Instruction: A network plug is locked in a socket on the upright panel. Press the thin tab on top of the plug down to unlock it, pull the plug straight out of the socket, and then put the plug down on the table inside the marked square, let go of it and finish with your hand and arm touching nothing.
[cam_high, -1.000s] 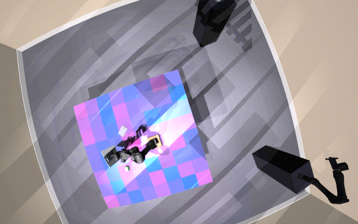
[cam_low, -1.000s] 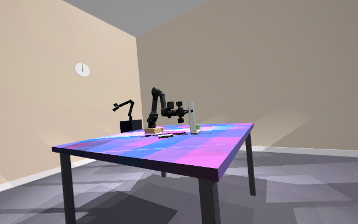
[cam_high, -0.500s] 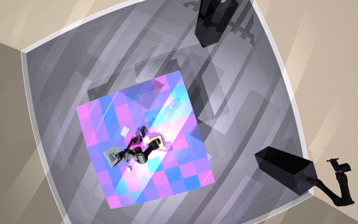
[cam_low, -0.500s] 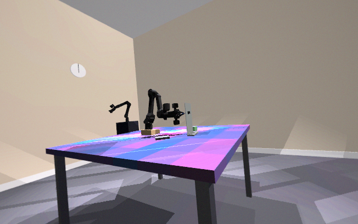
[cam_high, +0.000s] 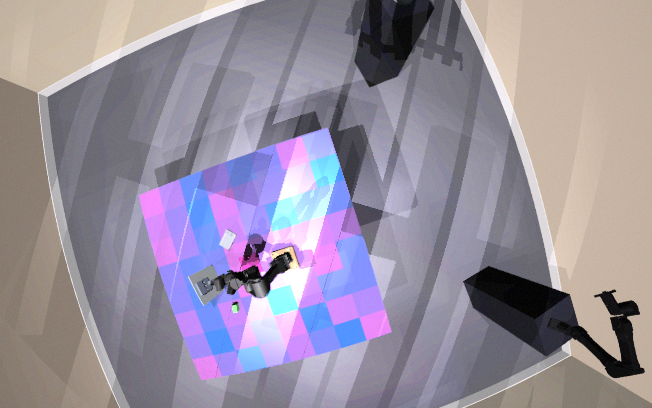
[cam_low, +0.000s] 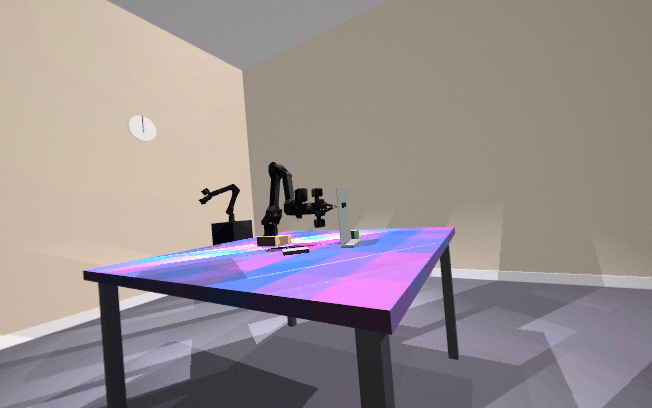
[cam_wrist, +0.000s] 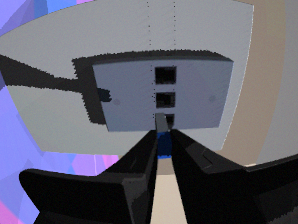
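Now: the grey upright panel 60 mm ahead of my gripper tip, 10 mm to the left of it and 60 mm below it. The rest, counted from my gripper tip: green cube 30 mm ahead, 210 mm to the left, 160 mm below.
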